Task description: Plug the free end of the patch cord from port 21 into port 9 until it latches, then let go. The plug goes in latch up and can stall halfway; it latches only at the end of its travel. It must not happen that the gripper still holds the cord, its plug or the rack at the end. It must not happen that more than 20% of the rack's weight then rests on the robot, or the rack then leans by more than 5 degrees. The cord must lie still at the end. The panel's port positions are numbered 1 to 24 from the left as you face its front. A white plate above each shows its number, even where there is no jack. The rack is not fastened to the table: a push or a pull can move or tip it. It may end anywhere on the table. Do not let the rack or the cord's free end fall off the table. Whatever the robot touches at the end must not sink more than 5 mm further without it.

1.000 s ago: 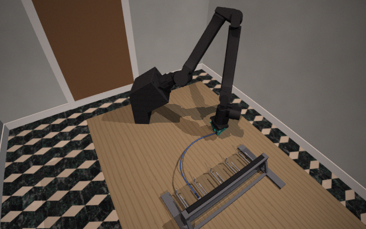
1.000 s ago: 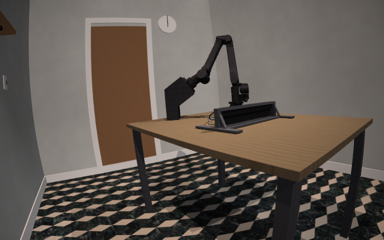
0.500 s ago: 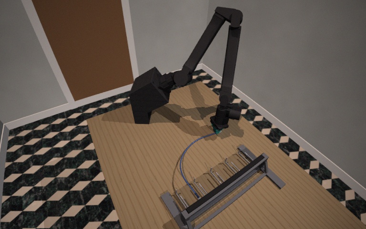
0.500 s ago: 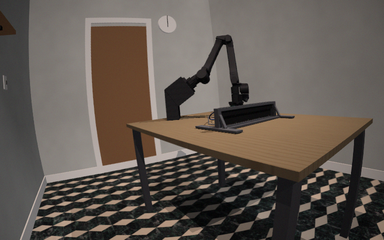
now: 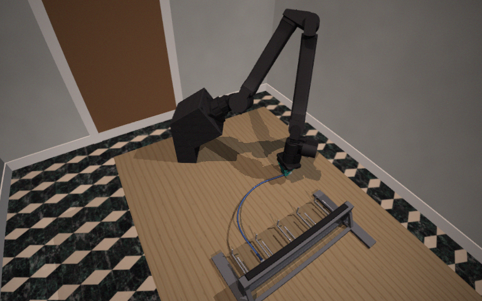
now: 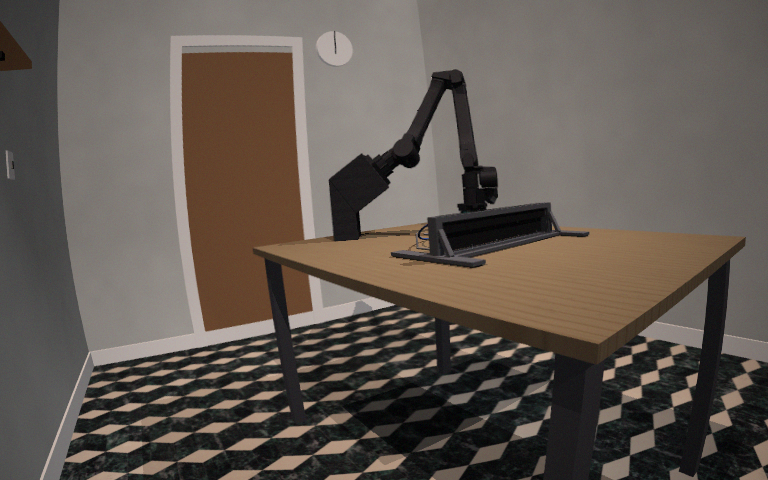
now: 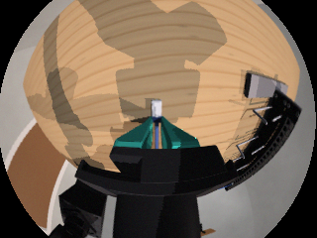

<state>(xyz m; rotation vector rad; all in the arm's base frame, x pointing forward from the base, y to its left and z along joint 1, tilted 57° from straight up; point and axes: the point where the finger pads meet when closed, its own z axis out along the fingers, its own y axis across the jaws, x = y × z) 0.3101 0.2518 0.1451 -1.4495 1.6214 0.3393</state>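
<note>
My gripper is now 20 mm to the right of the plug.
</note>
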